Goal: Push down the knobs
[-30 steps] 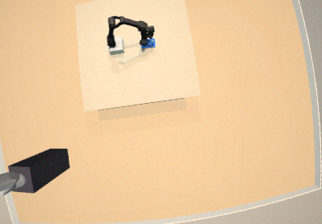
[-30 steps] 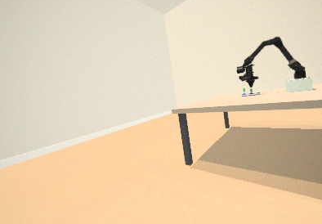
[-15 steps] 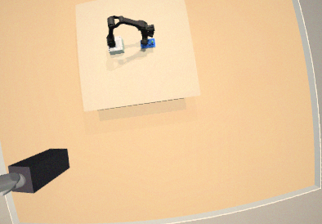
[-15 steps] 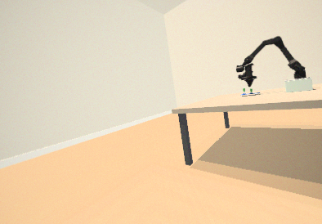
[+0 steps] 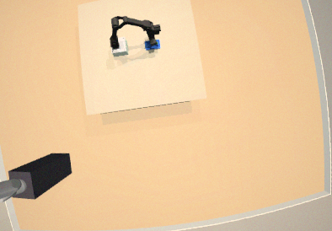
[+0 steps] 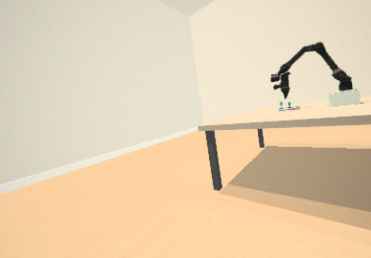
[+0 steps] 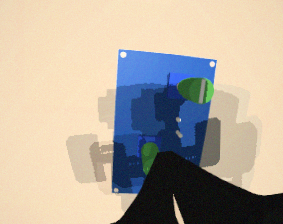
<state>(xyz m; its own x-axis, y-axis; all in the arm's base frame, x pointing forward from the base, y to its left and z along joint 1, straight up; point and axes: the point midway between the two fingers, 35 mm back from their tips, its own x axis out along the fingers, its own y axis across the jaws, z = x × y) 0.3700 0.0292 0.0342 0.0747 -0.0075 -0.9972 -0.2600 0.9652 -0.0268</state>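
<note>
The green knob lies 2 cm behind my gripper tip and 5 cm below it.
</note>
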